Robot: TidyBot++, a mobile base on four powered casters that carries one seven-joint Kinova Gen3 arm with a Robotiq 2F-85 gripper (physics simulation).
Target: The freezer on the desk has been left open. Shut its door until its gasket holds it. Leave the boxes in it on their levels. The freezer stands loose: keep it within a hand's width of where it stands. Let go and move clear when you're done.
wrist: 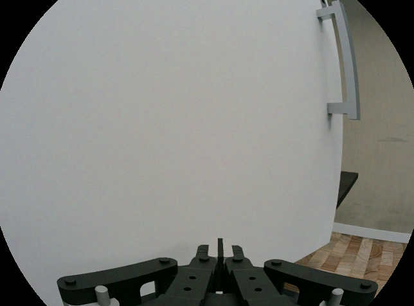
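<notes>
The freezer's white door [190, 125] fills most of the wrist view, its outer face towards the camera. Its grey bar handle [352, 65] stands out near the door's right edge, at the upper right. My gripper [219, 251] is shut and empty, at the bottom middle, with its fingertips in front of the lower part of the door. Whether the tips touch the door I cannot tell. The freezer's body, its gasket, and the boxes on their levels are hidden behind the door.
A dark desk corner [347, 186] shows past the door's right edge. Behind it is a beige wall [382, 165] with a white skirting board [375, 233]. A wood-patterned floor [360, 255] lies at the lower right.
</notes>
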